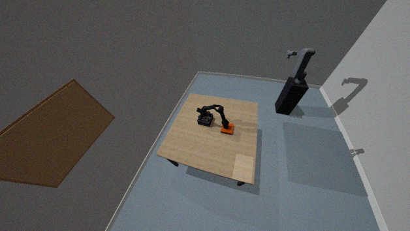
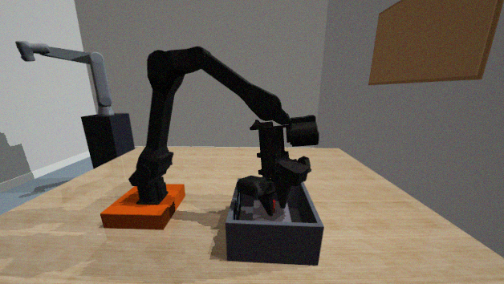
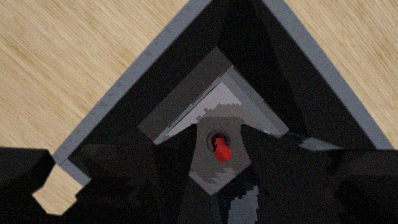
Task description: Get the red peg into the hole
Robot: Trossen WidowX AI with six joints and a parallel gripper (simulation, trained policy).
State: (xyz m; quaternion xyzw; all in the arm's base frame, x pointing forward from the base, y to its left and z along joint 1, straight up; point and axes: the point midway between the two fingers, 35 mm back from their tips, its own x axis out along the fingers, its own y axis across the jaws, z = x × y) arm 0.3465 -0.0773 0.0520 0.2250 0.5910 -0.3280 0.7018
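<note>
Right now my gripper tip is 20 mm above the red peg, 10 mm to the right of it and 10 mm past it. Round my gripper tip: grey plate: 20 mm below, 10 mm to the left, 10 mm behind; then grey box: 40 mm below, 10 mm to the left, 10 mm behind.
</note>
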